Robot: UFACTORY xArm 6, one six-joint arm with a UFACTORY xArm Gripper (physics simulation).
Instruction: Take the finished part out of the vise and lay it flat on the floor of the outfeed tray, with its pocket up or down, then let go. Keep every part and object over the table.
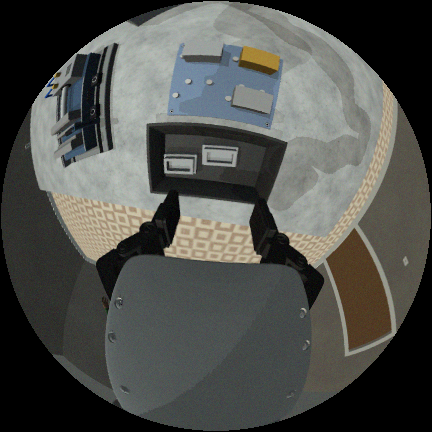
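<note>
A pale, rectangular finished part lies flat with its pocket up on the floor of the dark outfeed tray. A second, similar part lies to its left, also flat and pocket up, with a narrow gap between them. My gripper is open and empty. Its fingers stand wide apart and show over the tray's near side, above the parts and clear of them. The vise stands at the upper left; its jaws are small and partly hidden, and I cannot tell whether anything is in them.
A blue board with round pegs lies beyond the tray. It bears two grey blocks and a yellow block. The table's patterned edge band runs along the near side and the right. A brown panel shows beyond the table at right.
</note>
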